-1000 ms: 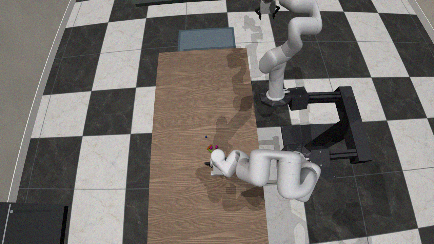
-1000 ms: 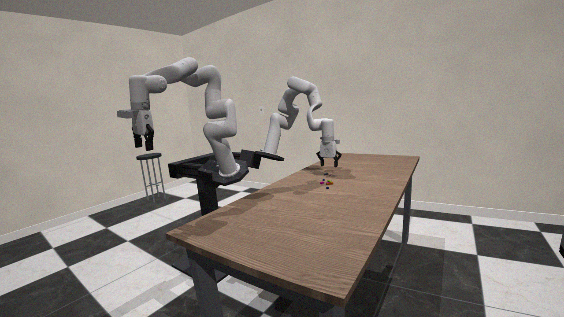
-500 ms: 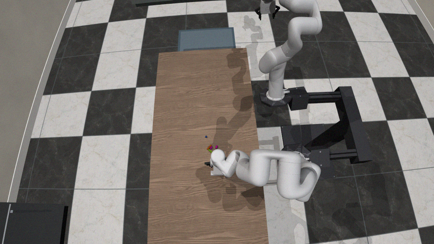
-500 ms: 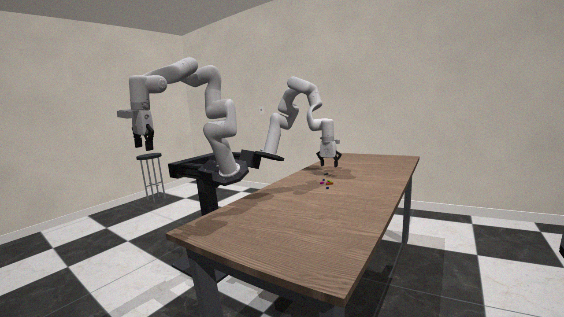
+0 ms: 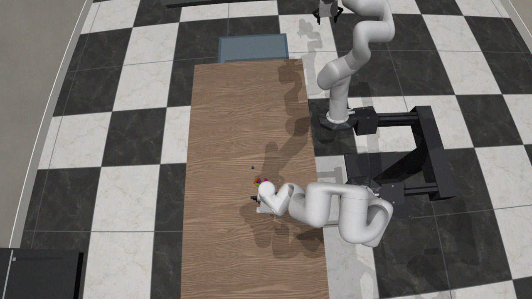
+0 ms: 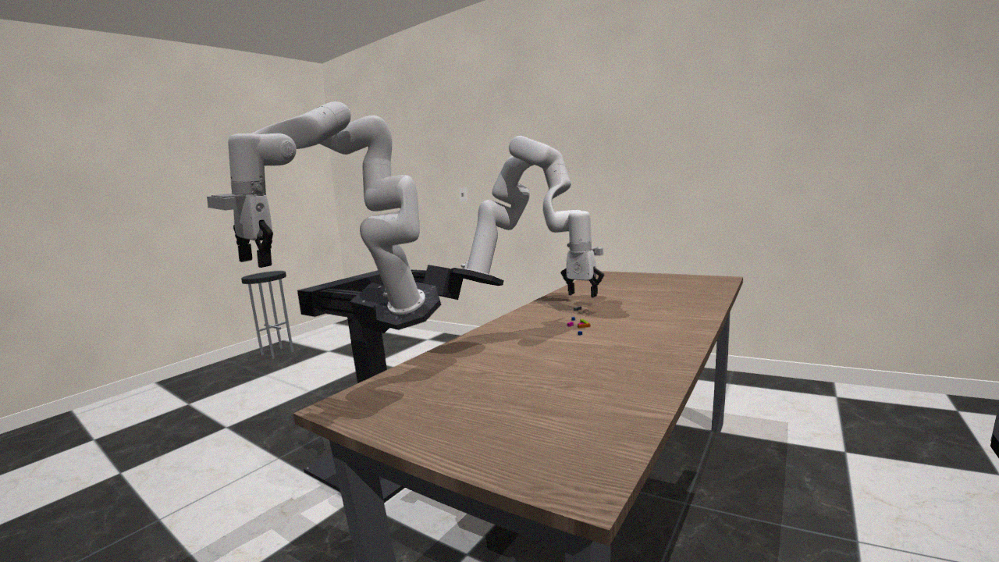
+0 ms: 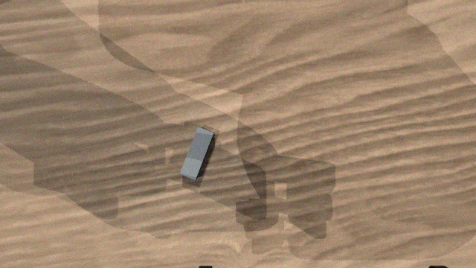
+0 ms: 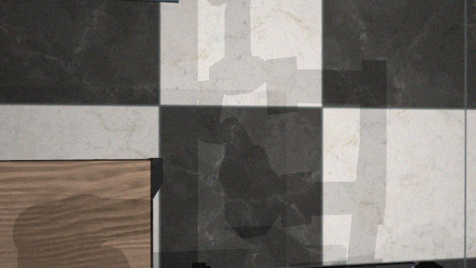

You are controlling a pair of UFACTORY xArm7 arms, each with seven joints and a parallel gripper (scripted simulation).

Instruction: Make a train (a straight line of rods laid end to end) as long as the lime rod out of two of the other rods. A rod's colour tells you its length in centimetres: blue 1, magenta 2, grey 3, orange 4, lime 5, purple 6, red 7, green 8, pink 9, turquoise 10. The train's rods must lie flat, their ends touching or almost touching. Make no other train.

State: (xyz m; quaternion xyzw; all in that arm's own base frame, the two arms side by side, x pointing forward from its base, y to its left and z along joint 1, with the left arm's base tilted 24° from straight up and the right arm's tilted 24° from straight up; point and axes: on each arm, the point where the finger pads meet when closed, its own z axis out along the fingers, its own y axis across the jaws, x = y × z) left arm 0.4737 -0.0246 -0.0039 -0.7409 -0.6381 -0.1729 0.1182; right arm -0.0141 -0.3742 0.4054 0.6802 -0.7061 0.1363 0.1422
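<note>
Right now my left hand is 10 cm to the left of the lime rod, 8 cm above it and 3 cm short of it. The rest, counted from my left hand: orange rod: 14 cm to the right, 8 cm below, 4 cm ahead; then grey rod: 8 cm below, 7 cm to the left, 4 cm behind.
</note>
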